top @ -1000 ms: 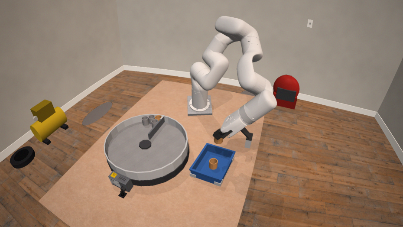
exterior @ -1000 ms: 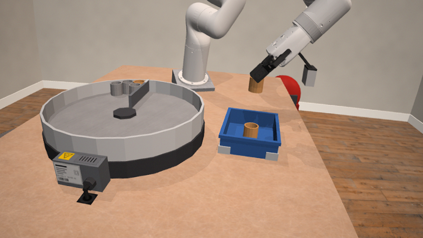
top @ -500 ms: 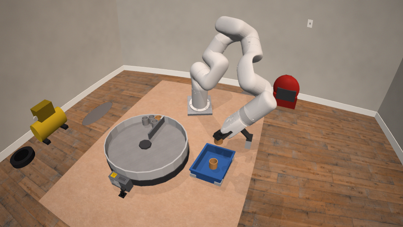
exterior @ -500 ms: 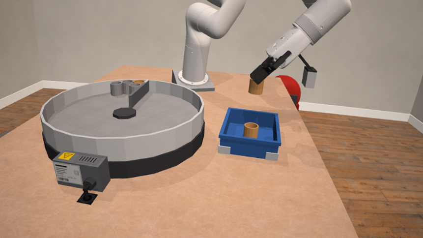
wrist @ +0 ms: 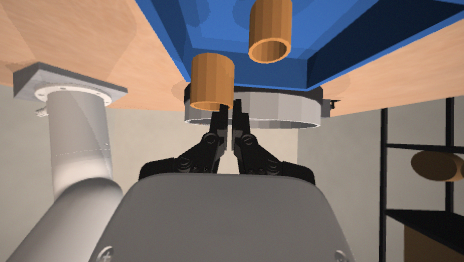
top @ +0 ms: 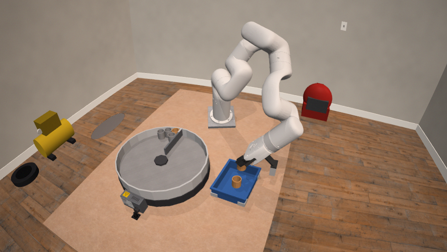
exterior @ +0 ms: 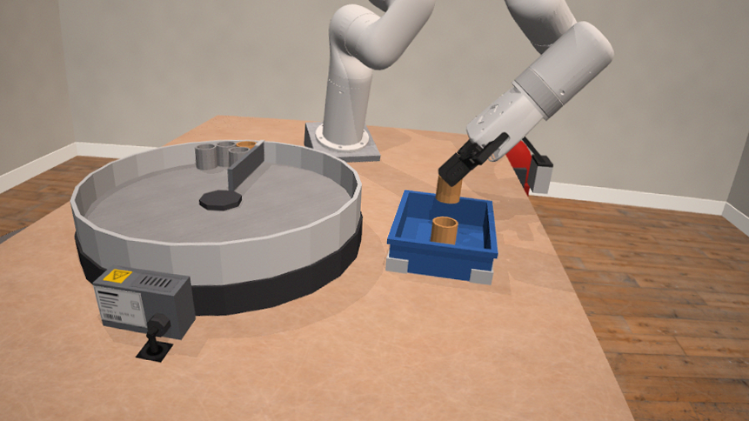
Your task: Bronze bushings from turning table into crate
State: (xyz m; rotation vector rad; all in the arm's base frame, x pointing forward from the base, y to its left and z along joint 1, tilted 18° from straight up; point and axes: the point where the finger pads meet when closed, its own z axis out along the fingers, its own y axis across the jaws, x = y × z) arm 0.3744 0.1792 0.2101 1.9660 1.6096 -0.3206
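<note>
The blue crate is 9 cm below my hand, 3 cm ahead of it and 1 cm to the right of it. The rest, counted from my hand: turning table (35 cm to the right, 6 cm below, 4 cm ahead).
</note>
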